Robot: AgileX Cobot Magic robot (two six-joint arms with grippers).
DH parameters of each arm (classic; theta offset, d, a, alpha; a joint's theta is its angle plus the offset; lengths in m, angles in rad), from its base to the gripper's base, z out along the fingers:
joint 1: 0 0.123 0 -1.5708
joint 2: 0.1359 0 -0.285 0
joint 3: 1.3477 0 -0.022 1.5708
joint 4: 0 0.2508 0 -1.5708
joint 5: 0 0 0.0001 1.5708
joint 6: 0 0.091 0 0
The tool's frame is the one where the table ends.
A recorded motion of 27 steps. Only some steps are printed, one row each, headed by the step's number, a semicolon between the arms.
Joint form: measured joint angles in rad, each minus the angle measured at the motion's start. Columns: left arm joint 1, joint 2, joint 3, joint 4, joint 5, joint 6; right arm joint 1, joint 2, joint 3, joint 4, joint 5, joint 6.
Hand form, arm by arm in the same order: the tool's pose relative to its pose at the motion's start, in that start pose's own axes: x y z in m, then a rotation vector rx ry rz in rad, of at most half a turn. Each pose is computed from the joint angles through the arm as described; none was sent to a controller.
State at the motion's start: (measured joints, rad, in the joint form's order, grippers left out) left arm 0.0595 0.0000 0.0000 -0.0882 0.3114 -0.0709; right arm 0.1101 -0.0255 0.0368 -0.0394 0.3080 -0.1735
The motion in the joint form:
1: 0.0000 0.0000 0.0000 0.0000 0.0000 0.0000; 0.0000 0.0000 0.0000 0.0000 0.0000 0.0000
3: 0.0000 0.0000 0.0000 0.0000 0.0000 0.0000; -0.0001 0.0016 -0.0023 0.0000 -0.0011 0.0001
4: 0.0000 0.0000 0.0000 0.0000 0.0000 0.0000; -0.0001 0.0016 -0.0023 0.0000 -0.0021 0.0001
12: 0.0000 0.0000 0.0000 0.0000 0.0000 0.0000; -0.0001 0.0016 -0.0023 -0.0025 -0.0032 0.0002
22: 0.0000 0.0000 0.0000 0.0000 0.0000 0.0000; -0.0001 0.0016 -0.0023 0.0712 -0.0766 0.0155
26: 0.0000 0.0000 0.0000 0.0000 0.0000 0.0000; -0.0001 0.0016 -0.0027 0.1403 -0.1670 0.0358
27: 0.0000 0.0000 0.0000 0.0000 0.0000 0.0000; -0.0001 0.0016 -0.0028 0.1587 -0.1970 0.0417
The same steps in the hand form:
1: 0.0000 0.0000 0.0000 0.0000 0.0000 0.0000; 0.0000 0.0000 0.0000 0.0000 0.0000 0.0000
3: 0.0000 0.0000 0.0000 0.0000 0.0000 0.0000; -0.0008 -0.0002 -0.0001 0.0004 -0.0017 0.0001
4: 0.0000 0.0000 0.0000 0.0000 0.0000 0.0000; -0.0009 -0.0002 -0.0001 0.0006 -0.0027 0.0001
12: 0.0000 0.0000 0.0000 0.0000 0.0000 0.0000; -0.0009 -0.0003 -0.0001 0.0015 -0.0037 -0.0022
22: 0.0000 0.0000 0.0000 0.0000 0.0000 0.0000; -0.0078 0.0001 -0.0004 -0.0059 -0.0793 0.0842
26: 0.0000 0.0000 0.0000 0.0000 0.0000 0.0000; -0.0161 -0.0010 -0.0015 -0.0048 -0.1707 0.1727
27: 0.0000 0.0000 0.0000 0.0000 0.0000 0.0000; -0.0188 -0.0017 -0.0020 -0.0025 -0.2006 0.1970

